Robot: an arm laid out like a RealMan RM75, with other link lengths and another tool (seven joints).
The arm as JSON. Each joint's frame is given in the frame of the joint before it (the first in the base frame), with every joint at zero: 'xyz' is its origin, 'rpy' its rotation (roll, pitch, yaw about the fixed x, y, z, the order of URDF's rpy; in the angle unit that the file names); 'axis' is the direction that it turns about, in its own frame. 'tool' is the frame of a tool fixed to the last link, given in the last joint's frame.
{
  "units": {
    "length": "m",
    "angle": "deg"
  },
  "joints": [
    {
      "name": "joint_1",
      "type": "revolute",
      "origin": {
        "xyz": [
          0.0,
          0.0,
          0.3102
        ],
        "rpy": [
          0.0,
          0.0,
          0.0
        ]
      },
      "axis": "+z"
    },
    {
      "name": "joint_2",
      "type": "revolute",
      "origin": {
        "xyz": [
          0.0,
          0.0,
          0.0
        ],
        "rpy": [
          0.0,
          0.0,
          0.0
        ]
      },
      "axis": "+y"
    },
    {
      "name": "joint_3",
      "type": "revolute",
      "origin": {
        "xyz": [
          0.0,
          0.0,
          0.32
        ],
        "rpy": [
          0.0,
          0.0,
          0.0
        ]
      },
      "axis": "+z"
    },
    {
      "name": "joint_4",
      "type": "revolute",
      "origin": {
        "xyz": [
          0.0,
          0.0,
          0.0
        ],
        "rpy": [
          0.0,
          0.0,
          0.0
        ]
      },
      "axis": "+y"
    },
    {
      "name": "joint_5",
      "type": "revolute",
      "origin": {
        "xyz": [
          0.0,
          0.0,
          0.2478
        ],
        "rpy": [
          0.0,
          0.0,
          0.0
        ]
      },
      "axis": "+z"
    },
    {
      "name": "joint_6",
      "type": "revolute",
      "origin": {
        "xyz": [
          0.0,
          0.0,
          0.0
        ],
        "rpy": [
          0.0,
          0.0,
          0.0
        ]
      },
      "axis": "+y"
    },
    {
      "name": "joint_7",
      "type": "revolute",
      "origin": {
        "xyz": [
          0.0,
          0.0,
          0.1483
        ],
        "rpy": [
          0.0,
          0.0,
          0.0
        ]
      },
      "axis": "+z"
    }
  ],
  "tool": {
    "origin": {
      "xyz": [
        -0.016,
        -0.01,
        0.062
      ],
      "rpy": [
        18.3,
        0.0,
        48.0
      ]
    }
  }
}
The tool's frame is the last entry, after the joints.
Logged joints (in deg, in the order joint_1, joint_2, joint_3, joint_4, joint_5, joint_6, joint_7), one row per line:
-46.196, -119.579, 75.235, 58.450, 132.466, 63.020, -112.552
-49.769, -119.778, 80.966, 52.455, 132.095, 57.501, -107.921
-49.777, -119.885, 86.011, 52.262, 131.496, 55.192, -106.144
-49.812, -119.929, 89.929, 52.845, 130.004, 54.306, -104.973
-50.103, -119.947, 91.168, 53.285, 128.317, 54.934, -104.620
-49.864, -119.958, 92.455, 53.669, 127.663, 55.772, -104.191
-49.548, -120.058, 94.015, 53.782, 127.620, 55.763, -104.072
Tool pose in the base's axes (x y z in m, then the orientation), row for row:
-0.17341, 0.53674, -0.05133, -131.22, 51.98, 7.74
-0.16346, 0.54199, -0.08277, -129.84, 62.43, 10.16
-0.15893, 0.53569, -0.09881, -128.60, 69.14, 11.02
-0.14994, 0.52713, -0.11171, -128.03, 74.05, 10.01
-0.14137, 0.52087, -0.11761, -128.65, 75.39, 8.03
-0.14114, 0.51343, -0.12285, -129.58, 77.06, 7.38
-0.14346, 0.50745, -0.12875, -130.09, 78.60, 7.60
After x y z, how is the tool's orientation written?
As a rotation vector, in degrees.
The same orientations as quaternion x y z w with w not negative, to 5 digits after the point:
-0.87602, 0.34702, 0.05167, 0.33091
-0.85603, 0.41160, 0.06698, 0.30547
-0.84084, 0.45207, 0.07205, 0.28884
-0.83070, 0.48046, 0.06495, 0.27362
-0.83085, 0.48688, 0.05186, 0.26448
-0.83102, 0.49420, 0.04733, 0.25086
-0.82977, 0.50134, 0.04848, 0.24039

